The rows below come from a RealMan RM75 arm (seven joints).
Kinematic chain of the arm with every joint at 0, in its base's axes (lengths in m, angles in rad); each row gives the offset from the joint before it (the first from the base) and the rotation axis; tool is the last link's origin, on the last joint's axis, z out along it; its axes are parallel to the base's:
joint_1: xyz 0 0 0.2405 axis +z
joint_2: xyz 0 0 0 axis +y
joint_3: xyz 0 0 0.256 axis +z
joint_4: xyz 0 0 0 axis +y
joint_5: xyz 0 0 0.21 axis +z
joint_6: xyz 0 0 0 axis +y
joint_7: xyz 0 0 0.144 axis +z
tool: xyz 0 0 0
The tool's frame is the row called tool.
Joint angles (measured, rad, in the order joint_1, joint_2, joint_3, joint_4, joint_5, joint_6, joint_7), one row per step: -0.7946, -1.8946, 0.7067, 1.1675, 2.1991, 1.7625, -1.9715; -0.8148, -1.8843, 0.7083, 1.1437, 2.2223, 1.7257, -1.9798; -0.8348, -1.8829, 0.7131, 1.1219, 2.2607, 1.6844, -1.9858; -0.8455, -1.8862, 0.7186, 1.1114, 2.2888, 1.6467, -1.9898; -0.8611, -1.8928, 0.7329, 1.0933, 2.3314, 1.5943, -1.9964; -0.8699, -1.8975, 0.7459, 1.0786, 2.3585, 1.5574, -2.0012
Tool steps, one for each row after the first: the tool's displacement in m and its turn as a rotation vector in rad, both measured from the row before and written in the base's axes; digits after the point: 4 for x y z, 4 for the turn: 0.0013, 0.0088, 0.0019, 0.0258, 0.0130, 0.0175; 0.0002, 0.0087, -0.0017, 0.0240, 0.0240, 0.0206; -0.0003, 0.0063, -0.0019, 0.0247, 0.0185, 0.0139; -0.0005, 0.0083, -0.0049, 0.0267, 0.0317, 0.0192; -0.0010, 0.0053, -0.0041, 0.0159, 0.0222, 0.0130
